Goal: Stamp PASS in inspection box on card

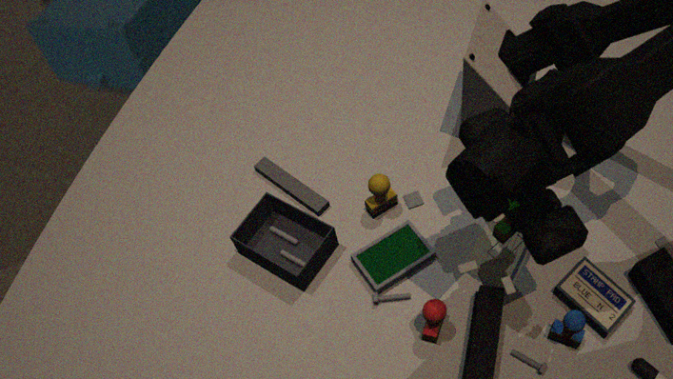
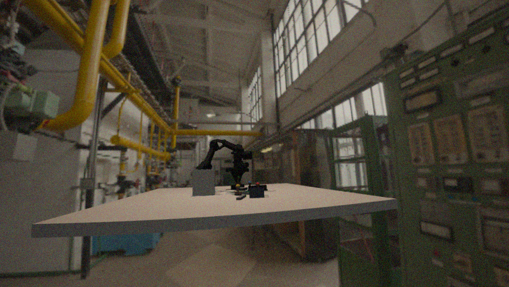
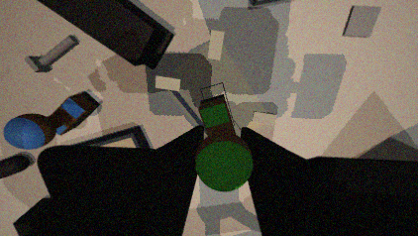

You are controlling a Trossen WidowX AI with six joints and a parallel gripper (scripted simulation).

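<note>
Now: gripper tip 7 cm above the pale card. Also, from my gripper tip: red-knobbed stamp: 13 cm ahead, 5 cm to the right, 5 cm below; green-knobbed stamp: right at my gripper tip; labelled stamp-pad tin: 13 cm to the left, 6 cm below, 4 cm ahead.
</note>
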